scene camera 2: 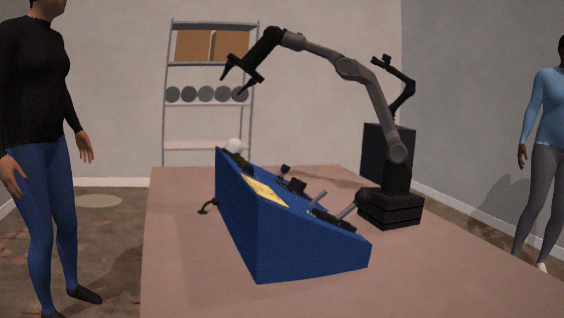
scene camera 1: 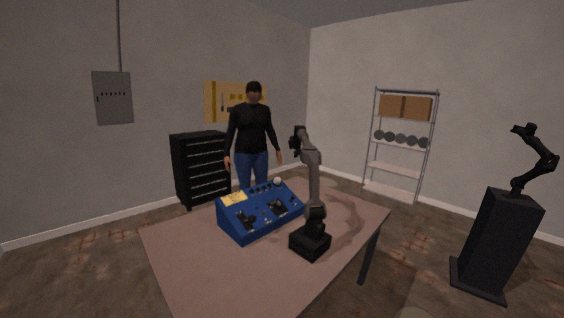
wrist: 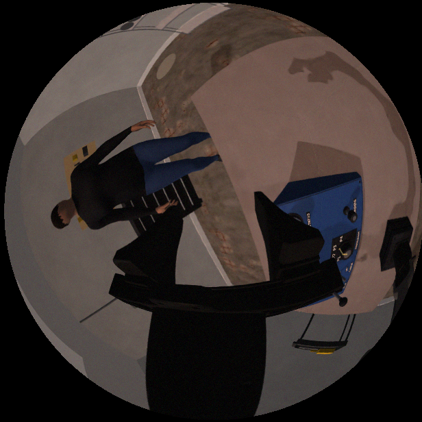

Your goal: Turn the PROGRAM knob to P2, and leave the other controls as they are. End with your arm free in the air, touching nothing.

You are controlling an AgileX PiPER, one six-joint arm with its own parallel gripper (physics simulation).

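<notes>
The blue console (scene camera 1: 230, 227) (scene camera 2: 305, 250) (wrist: 325, 192) stands on the table. Its black PROGRAM knob (scene camera 1: 278, 203) (scene camera 2: 297, 186) (wrist: 346, 250) sits on a dark plate with marks P1 to P4. A pale pointer line shows on the knob in the wrist view, but I cannot tell which mark it points at. The MODE control (scene camera 2: 285, 169) (wrist: 352, 215) is beside it. My gripper (scene camera 1: 294, 142) (scene camera 2: 230, 87) (wrist: 215, 207) is open and empty. It is high in the air above the console's rear side, touching nothing, and its fingers hide part of the console in the wrist view.
A ball-ended lever (scene camera 1: 251, 219) (scene camera 2: 362, 196), a shorter lever (scene camera 2: 318, 198), a white dome (scene camera 1: 277, 180) (scene camera 2: 234, 145) and a yellow card (scene camera 1: 234, 198) (scene camera 2: 265, 190) are on the console. A person in black (scene camera 1: 251, 125) (scene camera 2: 32, 85) (wrist: 110, 180) stands behind the table (scene camera 1: 200, 270) (scene camera 2: 190, 280).
</notes>
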